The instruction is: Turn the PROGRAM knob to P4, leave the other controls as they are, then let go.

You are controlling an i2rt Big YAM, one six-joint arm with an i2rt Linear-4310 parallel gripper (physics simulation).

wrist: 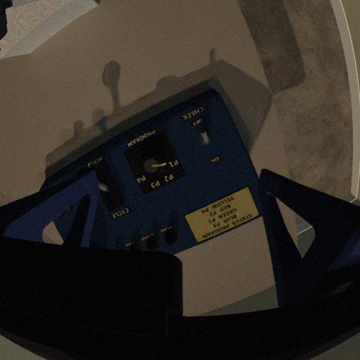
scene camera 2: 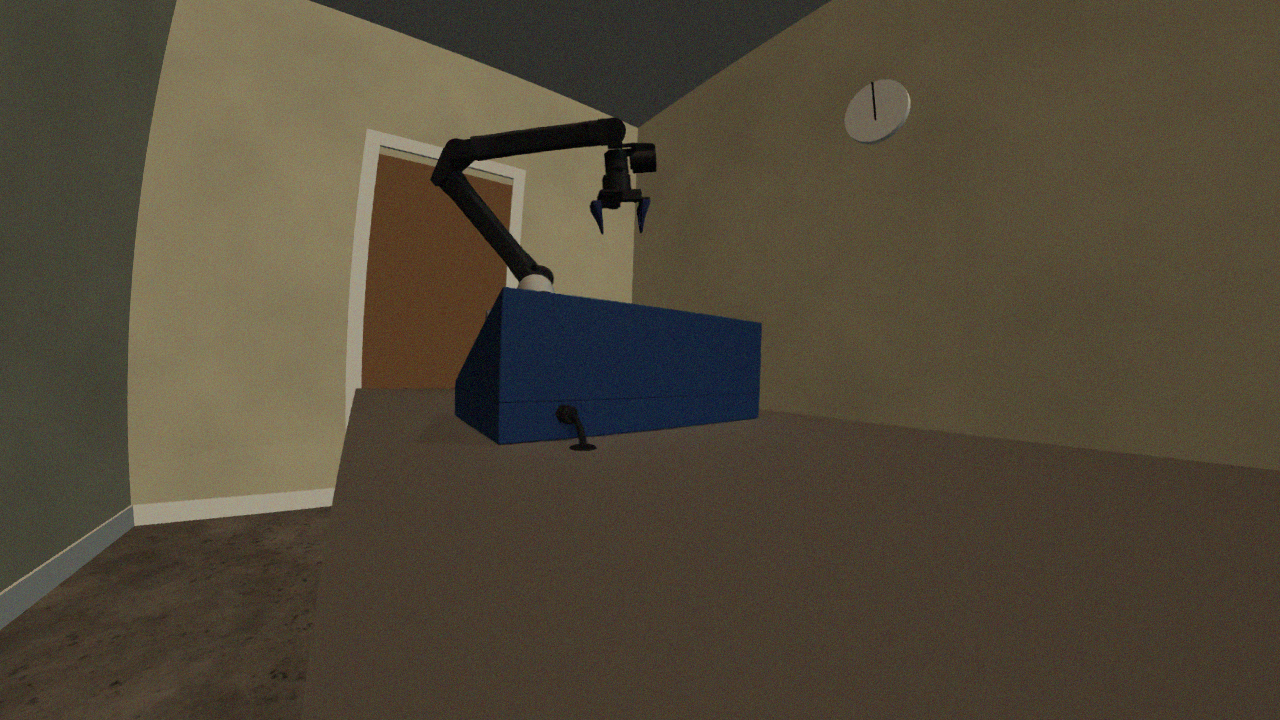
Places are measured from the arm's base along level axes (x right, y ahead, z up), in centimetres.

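Where they show: gripper, fingertip midpoint: (scene camera 2: 622, 233).
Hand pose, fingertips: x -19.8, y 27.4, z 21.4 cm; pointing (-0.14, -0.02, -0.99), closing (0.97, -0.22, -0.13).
After its pixels a point has its place.
The PROGRAM knob (wrist: 150, 165) is a round dark knob on a black square plate, in the upper middle of the blue panel in the wrist view; its yellow pointer is at P1. The P4 mark (wrist: 142, 179) is on the same plate. The blue console (scene camera 2: 626, 367) @(x -6.2, y 64.3, z -10.8 cm) (wrist: 200, 182) shows from behind in the scene view, which hides its controls. My gripper (scene camera 2: 621, 231) @(x -19.8, y 27.3, z 21.4 cm) (wrist: 178, 178) is open and empty, high above the console and apart from it.
A CHECK switch (wrist: 204, 136) and a switch (wrist: 103, 187) between HOLD and CYCLE flank the knob. A yellow status label (wrist: 223, 215) and several small dark round parts lie lower on the panel. A small black stand (scene camera 2: 580, 433) @(x 2.4, y 71.2, z -18.5 cm) is behind the console on the table (scene camera 2: 716, 555) @(x 3.2, y 98.9, z -20.3 cm).
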